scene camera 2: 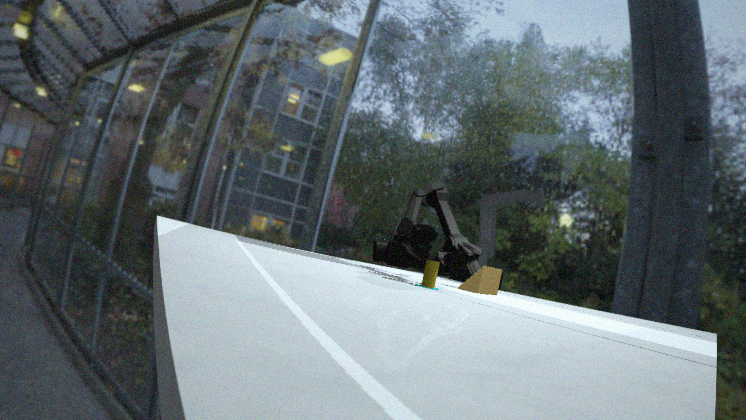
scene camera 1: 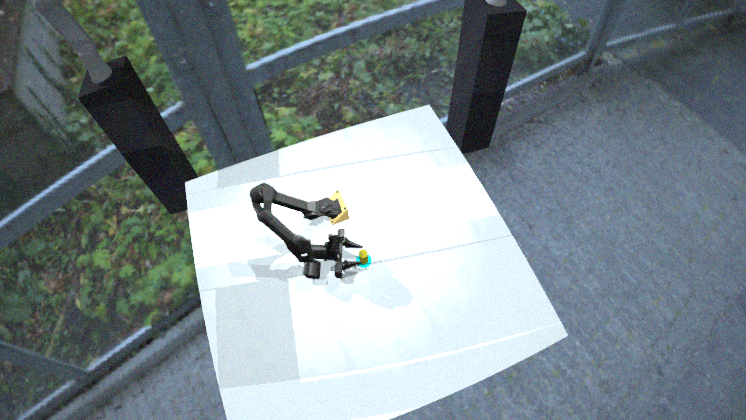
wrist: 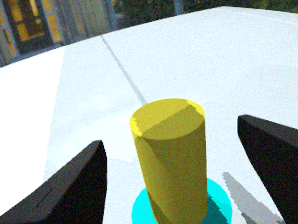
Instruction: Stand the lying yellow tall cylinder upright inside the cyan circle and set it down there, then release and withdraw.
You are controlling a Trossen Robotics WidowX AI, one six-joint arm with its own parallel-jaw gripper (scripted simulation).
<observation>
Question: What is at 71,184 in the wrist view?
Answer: My gripper.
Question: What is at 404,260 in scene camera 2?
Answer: My gripper.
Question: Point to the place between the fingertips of my gripper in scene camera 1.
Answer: At 362,254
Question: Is my gripper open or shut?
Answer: Open.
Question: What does my gripper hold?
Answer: Nothing.
</observation>
